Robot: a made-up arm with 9 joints. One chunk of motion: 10 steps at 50 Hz.
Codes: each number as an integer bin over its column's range. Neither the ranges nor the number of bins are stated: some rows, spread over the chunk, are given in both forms.
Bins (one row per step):
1: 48 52 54 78 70 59
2: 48 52 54 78 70 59
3: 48 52 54 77 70 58
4: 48 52 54 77 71 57
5: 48 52 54 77 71 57
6: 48 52 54 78 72 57
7: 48 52 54 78 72 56
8: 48 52 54 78 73 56
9: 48 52 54 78 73 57
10: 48 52 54 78 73 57
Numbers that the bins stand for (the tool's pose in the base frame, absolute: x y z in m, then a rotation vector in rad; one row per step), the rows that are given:
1: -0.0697 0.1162 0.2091 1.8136 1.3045 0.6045
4: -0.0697 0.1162 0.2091 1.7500 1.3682 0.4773
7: -0.0697 0.1162 0.2091 1.8136 1.4318 0.4136
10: -0.0697 0.1162 0.2091 1.8136 1.4955 0.4773
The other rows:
2: -0.0697 0.1162 0.2091 1.8136 1.3045 0.6045
3: -0.0697 0.1162 0.2091 1.7500 1.3045 0.5409
5: -0.0697 0.1162 0.2091 1.7500 1.3682 0.4773
6: -0.0697 0.1162 0.2091 1.8136 1.4318 0.4773
8: -0.0697 0.1162 0.2091 1.8136 1.4955 0.4136
9: -0.0697 0.1162 0.2091 1.8136 1.4955 0.4773

